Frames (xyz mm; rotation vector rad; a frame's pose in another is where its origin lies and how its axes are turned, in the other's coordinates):
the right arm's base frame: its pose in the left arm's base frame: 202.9 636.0 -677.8 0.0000 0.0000 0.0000
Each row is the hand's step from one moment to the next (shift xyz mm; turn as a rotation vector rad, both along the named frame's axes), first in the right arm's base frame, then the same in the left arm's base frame.
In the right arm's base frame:
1: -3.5 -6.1 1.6 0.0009 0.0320 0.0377
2: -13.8 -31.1 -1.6 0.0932 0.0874 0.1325
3: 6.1 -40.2 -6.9 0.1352 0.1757 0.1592
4: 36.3 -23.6 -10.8 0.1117 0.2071 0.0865
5: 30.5 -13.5 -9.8 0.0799 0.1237 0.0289
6: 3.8 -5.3 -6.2 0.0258 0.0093 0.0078
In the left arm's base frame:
1: -3.5 -6.1 1.6 0.0009 0.0320 0.0377
2: -13.8 -31.1 -1.6 0.0932 0.0874 0.1325
3: 6.1 -40.2 -6.9 0.1352 0.1757 0.1592
4: 36.3 -23.6 -10.8 0.1117 0.2071 0.0865
5: 30.5 -13.5 -9.8 0.0799 0.1237 0.0289
6: 3.8 -5.3 -6.2 0.0258 0.0093 0.0078

